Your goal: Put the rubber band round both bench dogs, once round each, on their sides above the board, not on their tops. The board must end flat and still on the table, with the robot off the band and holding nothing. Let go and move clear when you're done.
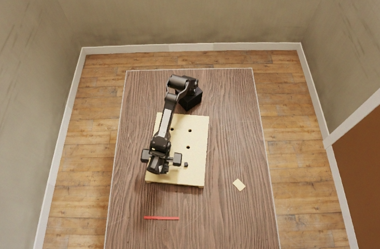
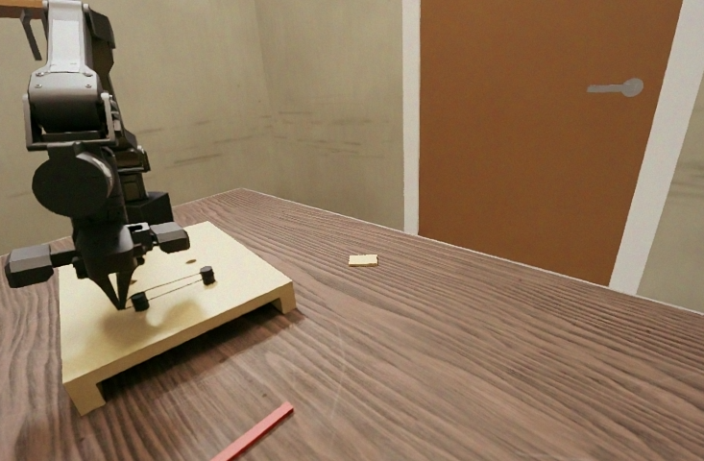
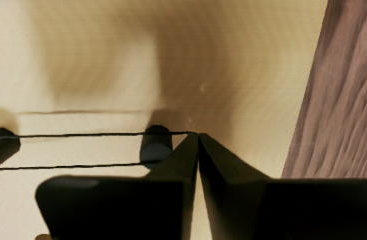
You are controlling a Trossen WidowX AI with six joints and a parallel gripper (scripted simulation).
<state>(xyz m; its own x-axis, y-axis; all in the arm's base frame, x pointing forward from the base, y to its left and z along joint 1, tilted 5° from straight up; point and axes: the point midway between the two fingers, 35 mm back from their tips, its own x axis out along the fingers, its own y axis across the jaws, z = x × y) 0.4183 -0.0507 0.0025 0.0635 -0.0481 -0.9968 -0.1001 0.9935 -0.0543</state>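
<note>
The cream board is 11 cm behind my hand, 7 cm below it and 6 cm to the left of it. From my hand the other things lie so: tan block 39 cm to the left, 10 cm below, 2 cm ahead; red strip 25 cm ahead, 10 cm below, 5 cm to the left.
</note>
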